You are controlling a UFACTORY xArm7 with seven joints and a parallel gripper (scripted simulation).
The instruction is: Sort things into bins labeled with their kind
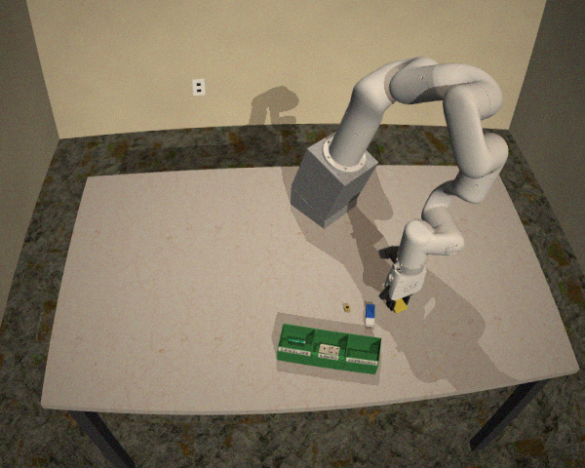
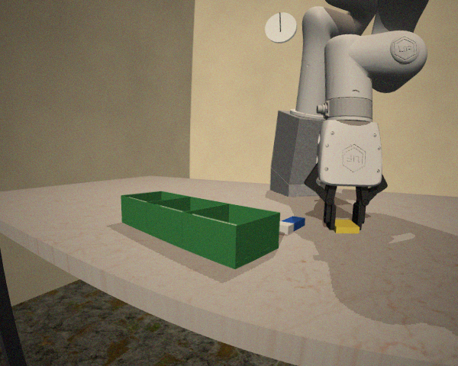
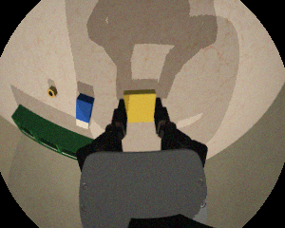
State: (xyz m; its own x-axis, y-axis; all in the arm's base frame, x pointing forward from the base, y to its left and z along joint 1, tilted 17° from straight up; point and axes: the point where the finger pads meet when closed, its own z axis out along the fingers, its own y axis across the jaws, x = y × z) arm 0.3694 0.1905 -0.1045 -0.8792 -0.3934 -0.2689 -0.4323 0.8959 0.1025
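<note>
Now: the yellow block 20 mm below my hand. From my hand the other things lie so: brown piece: 20 mm ahead, 140 mm to the right, 20 mm below; then white domino: 160 mm ahead, 180 mm to the right, 10 mm below; then blue-and-white block: 50 mm ahead, 80 mm to the right, 20 mm below.
</note>
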